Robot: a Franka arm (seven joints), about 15 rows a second.
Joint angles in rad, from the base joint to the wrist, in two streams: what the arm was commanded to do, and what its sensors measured. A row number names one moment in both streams.
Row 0, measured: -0.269, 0.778, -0.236, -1.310, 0.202, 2.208, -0.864
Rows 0 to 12, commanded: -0.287, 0.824, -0.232, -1.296, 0.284, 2.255, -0.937; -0.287, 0.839, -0.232, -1.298, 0.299, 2.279, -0.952; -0.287, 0.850, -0.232, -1.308, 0.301, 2.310, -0.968; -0.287, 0.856, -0.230, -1.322, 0.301, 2.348, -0.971; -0.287, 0.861, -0.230, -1.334, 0.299, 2.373, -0.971; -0.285, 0.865, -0.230, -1.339, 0.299, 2.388, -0.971; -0.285, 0.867, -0.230, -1.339, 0.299, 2.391, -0.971; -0.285, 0.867, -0.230, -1.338, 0.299, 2.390, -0.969; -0.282, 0.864, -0.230, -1.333, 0.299, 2.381, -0.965; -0.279, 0.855, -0.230, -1.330, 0.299, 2.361, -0.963; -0.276, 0.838, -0.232, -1.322, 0.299, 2.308, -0.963; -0.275, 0.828, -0.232, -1.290, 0.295, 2.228, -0.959; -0.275, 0.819, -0.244, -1.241, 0.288, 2.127, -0.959
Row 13, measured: -0.273, 0.861, -0.236, -1.297, 0.277, 2.279, -0.937
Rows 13 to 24, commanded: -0.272, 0.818, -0.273, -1.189, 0.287, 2.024, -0.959; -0.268, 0.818, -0.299, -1.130, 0.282, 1.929, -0.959; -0.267, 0.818, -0.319, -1.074, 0.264, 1.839, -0.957; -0.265, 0.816, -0.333, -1.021, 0.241, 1.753, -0.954; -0.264, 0.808, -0.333, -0.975, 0.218, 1.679, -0.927; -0.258, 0.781, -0.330, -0.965, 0.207, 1.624, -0.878; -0.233, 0.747, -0.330, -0.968, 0.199, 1.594, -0.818; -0.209, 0.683, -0.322, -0.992, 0.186, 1.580, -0.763; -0.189, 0.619, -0.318, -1.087, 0.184, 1.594, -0.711; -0.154, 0.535, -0.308, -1.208, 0.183, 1.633, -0.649; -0.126, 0.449, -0.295, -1.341, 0.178, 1.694, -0.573; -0.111, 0.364, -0.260, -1.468, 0.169, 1.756, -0.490
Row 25, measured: -0.158, 0.586, -0.307, -1.128, 0.202, 1.633, -0.626
